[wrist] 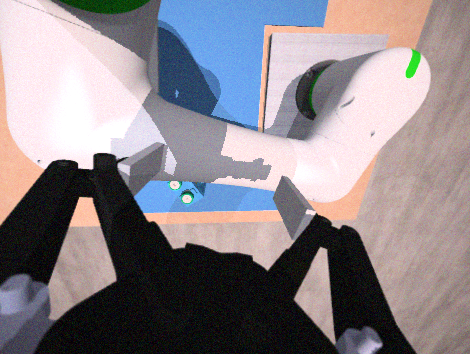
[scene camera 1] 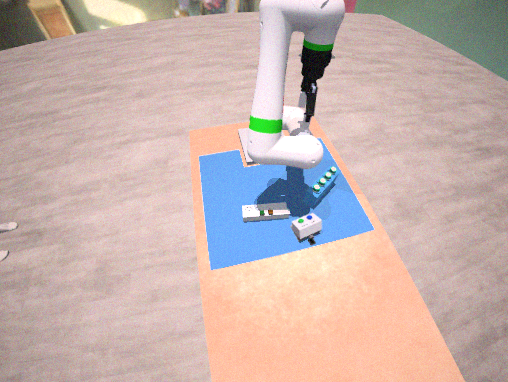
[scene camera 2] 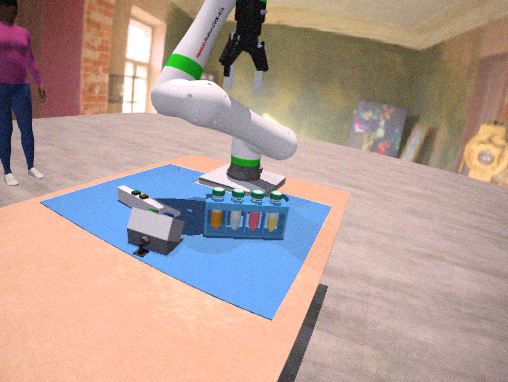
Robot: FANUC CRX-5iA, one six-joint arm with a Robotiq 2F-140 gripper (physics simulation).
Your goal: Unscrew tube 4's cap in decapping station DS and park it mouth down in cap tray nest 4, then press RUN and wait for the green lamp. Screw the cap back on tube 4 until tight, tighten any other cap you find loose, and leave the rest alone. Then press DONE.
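Where they show: gripper, fingertip midpoint: (wrist: 222,172) (scene camera 1: 303,116) (scene camera 2: 243,90); arm's base, origin of the base link: (wrist: 323,92) (scene camera 2: 243,175).
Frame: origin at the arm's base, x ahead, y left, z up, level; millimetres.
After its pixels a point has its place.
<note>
A blue rack (scene camera 2: 246,205) {z 64, x 465, y 174 mm} holds several upright tubes with orange (scene camera 2: 216,219) {z 12, x 485, y 103 mm}, clear, pink (scene camera 2: 254,220) {z 15, x 437, y 194 mm} and yellow (scene camera 2: 272,222) {z 11, x 414, y 239 mm} contents. Each has a green-rimmed white cap on top; two caps (wrist: 174,185) {z 93, x 424, y 190 mm} (wrist: 187,198) {z 93, x 398, y 233 mm} show in the wrist view. Tube numbers and cap tightness cannot be read. A long white block (scene camera 1: 252,213) {z 17, x 470, y -220 mm} (scene camera 2: 129,196) {z 6, x 491, y -200 mm} bears a green and an orange-brown spot; its right part is shaded and its nests are unclear. A button box (scene camera 1: 307,228) {z 46, x 630, y -23 mm} (scene camera 2: 150,224) {z 31, x 637, y 1 mm} has a green and a blue button. My gripper (scene camera 1: 306,114) {z 353, x 282, y 60 mm} (scene camera 2: 243,84) {z 353, x 282, y 60 mm} (wrist: 222,172) {z 353, x 282, y 60 mm} is open and empty, high above the table.
The white arm's elbow (scene camera 2: 192,101) {z 309, x 494, y 11 mm} and lower link hang over the blue mat (scene camera 1: 230,250) {z -28, x 592, y -363 mm} (scene camera 2: 250,290) {z -28, x 668, y 267 mm} and hide part of it in scene camera 1. The base plate (scene camera 2: 212,181) {z -9, x 146, y -77 mm} (wrist: 280,65) {z -5, x 118, y -73 mm} stands at the back. A person (scene camera 2: 15,55) stands on the floor at the left.
</note>
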